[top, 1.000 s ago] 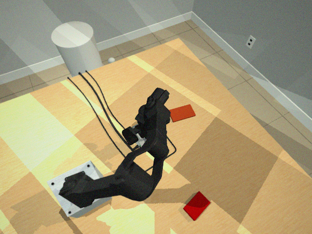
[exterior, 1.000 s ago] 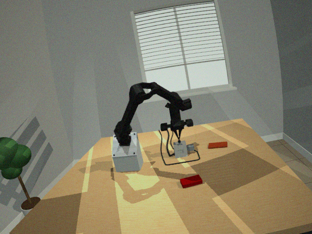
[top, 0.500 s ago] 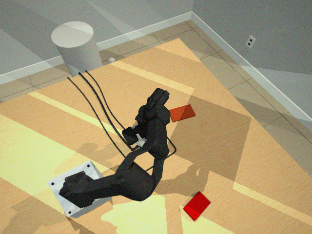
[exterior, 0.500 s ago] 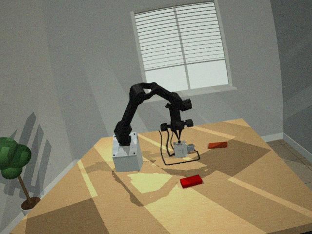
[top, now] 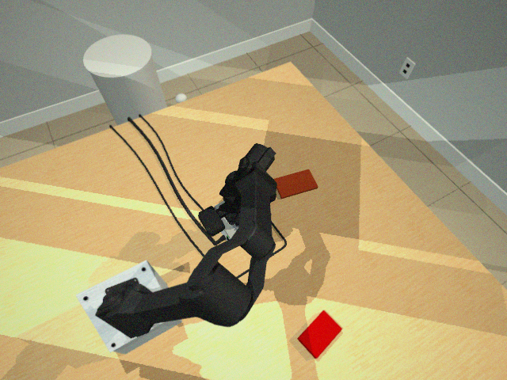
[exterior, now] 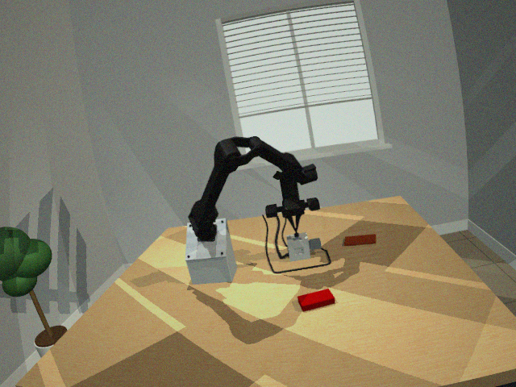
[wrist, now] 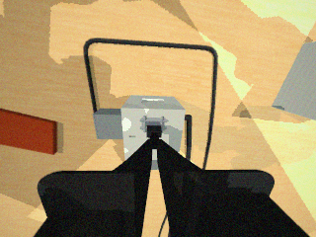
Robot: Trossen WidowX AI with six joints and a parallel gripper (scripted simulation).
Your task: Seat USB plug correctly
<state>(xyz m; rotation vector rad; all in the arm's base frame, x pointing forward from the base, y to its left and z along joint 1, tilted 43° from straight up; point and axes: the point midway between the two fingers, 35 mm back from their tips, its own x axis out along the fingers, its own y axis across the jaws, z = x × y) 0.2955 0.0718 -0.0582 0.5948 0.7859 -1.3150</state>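
Now: the black USB plug 20 mm below my gripper tip. Round my gripper tip: orange flat block (230 mm ahead, 110 mm below, 90 mm to the left); red block (320 mm to the right, 100 mm below, 80 mm ahead).
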